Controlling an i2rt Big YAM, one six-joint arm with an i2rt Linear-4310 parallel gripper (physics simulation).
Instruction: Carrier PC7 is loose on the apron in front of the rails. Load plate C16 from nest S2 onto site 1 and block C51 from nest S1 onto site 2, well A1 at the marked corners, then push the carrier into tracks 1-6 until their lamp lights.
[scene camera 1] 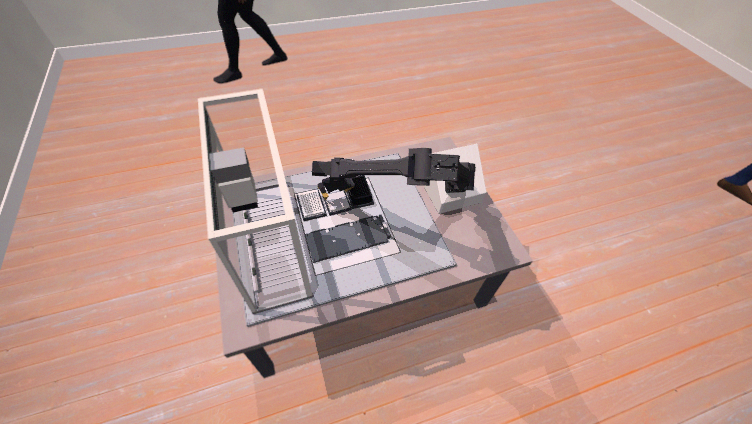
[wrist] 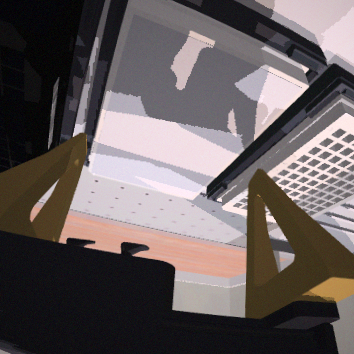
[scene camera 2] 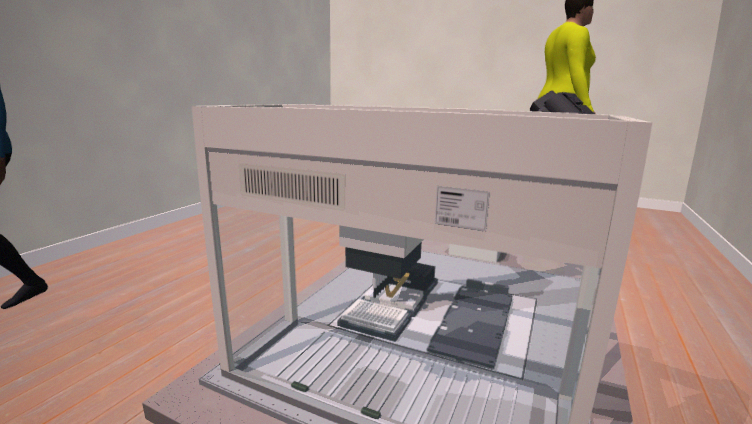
Labels:
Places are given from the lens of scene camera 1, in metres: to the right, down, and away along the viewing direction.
dark carrier (scene camera 1: 344,238): -0.13, 0.11, 1.47

